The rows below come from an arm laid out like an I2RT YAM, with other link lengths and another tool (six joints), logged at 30 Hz.
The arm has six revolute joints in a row. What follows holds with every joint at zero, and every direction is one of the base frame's. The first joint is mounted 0.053 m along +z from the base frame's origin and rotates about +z. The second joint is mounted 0.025 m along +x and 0.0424 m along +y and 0.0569 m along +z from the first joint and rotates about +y. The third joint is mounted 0.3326 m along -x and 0.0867 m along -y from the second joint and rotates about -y. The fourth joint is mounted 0.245 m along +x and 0.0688 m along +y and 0.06 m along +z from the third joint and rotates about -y. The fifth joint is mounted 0.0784 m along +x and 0.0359 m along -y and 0.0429 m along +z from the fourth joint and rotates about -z. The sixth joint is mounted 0.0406 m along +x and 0.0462 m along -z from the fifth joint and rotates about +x. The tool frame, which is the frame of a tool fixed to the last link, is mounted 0.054 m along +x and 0.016 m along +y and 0.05 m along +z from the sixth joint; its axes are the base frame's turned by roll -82.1, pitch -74.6 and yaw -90 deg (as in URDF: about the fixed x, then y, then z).
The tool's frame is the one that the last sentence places.
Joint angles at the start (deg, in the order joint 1, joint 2, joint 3, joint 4, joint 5, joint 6):
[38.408 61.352 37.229 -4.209 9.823 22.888]
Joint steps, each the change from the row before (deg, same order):
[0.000 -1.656 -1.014 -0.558 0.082 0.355]
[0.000 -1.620 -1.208 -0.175 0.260 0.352]
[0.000 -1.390 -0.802 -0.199 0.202 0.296]
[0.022 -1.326 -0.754 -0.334 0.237 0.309]
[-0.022 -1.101 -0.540 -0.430 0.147 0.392]
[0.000 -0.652 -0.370 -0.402 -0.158 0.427]
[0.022 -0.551 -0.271 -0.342 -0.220 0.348]
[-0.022 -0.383 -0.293 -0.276 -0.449 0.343]
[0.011 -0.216 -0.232 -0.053 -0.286 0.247]
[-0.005 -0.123 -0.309 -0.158 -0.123 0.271]
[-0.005 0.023 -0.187 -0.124 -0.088 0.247]
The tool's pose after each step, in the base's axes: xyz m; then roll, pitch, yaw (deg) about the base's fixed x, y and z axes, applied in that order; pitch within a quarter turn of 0, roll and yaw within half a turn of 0. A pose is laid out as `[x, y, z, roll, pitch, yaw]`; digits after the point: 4 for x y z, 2 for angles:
[0.2392, 0.1480, 0.3168, -125.88, -47.64, -27.50]
[0.2336, 0.1426, 0.3145, -125.37, -47.59, -28.28]
[0.2290, 0.1382, 0.3139, -124.67, -47.61, -29.10]
[0.2247, 0.1341, 0.3129, -124.18, -47.57, -29.80]
[0.2212, 0.1305, 0.3120, -123.75, -47.39, -30.44]
[0.2189, 0.1285, 0.3106, -123.57, -46.96, -30.63]
[0.2170, 0.1271, 0.3097, -123.35, -46.58, -30.72]
[0.2154, 0.1263, 0.3081, -123.26, -46.06, -30.57]
[0.2144, 0.1259, 0.3070, -123.12, -45.73, -30.52]
[0.2138, 0.1253, 0.3047, -123.36, -45.35, -30.37]
[0.2136, 0.1250, 0.3028, -123.62, -45.00, -30.23]

